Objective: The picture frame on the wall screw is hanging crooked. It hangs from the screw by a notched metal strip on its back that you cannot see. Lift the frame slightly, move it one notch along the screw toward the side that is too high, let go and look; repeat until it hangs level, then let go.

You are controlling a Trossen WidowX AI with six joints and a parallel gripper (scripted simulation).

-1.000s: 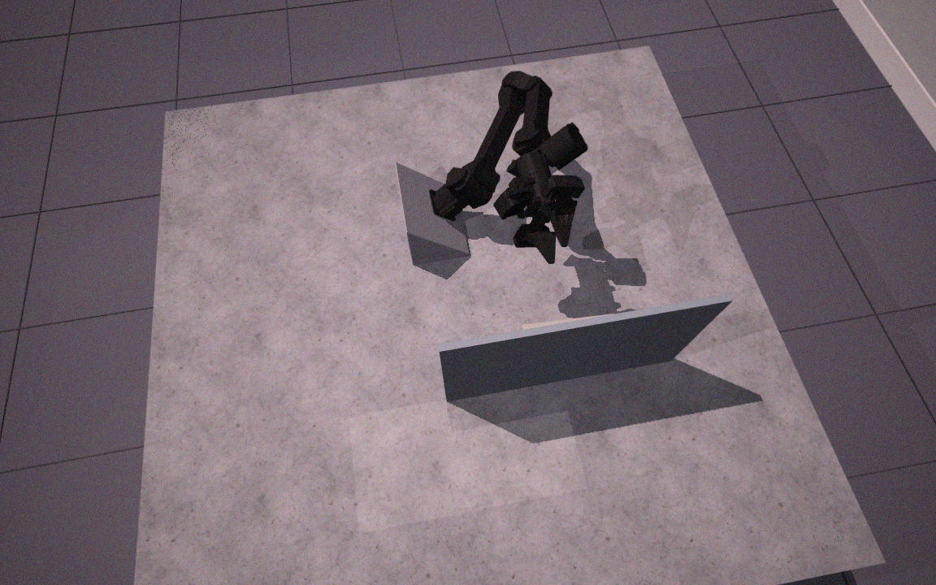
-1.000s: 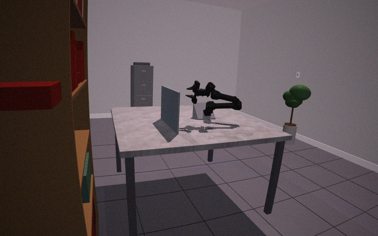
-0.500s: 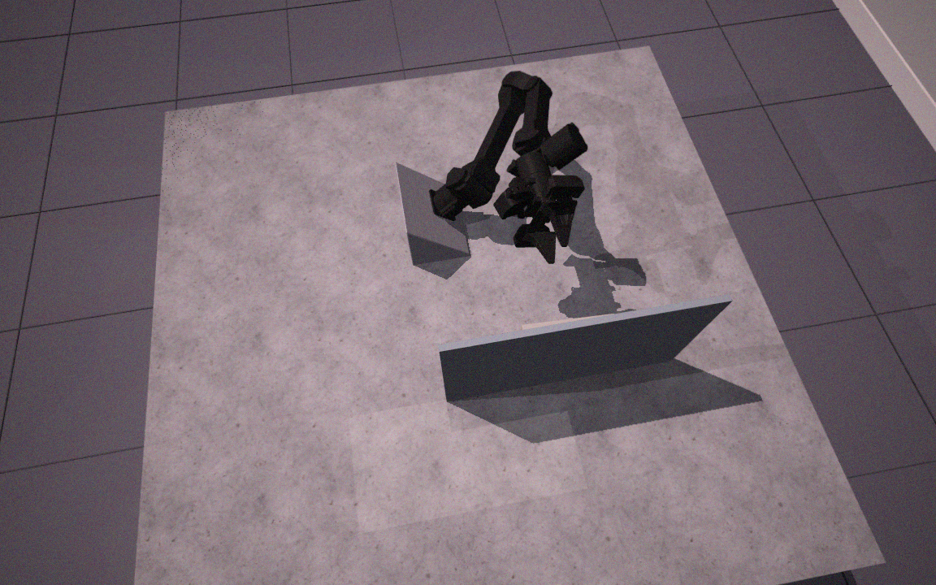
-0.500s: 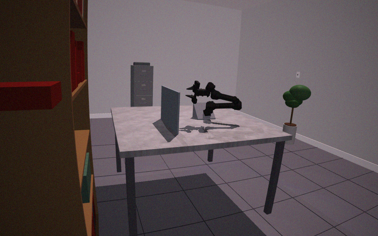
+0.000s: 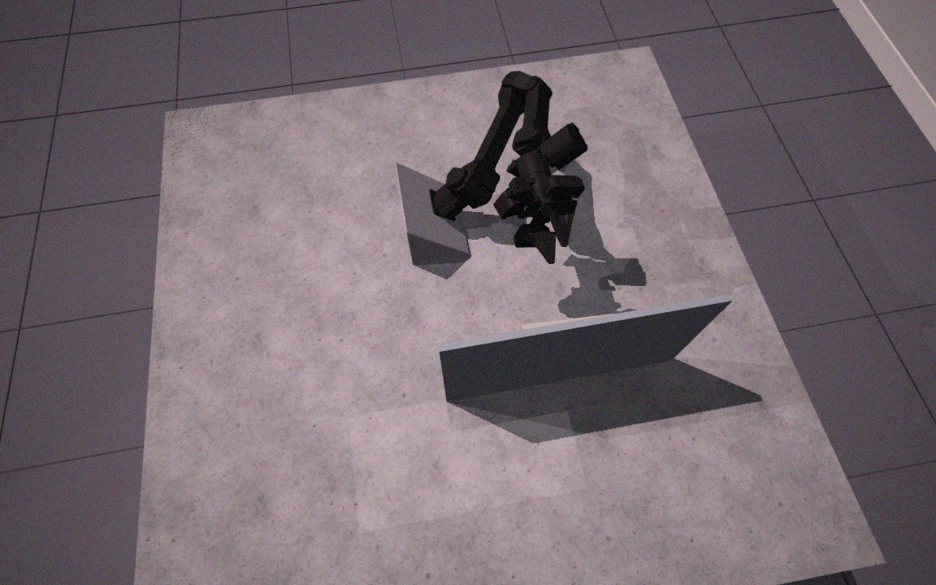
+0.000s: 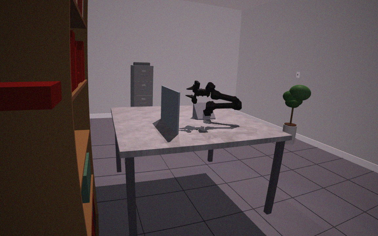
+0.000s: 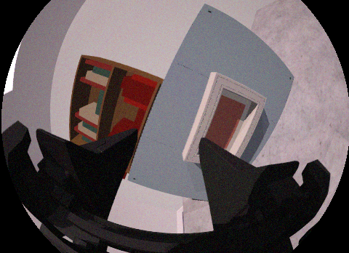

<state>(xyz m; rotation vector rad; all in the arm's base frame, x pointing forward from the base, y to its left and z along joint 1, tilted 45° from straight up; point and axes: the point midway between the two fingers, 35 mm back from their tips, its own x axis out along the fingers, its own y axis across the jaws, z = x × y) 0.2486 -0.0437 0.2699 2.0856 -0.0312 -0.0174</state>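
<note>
Right now the picture frame is 120 mm ahead of my gripper tip, 110 mm below it and 10 mm to the right of it. From my gripper tip the other things lie so: wall panel: 130 mm ahead, 120 mm below.
</note>
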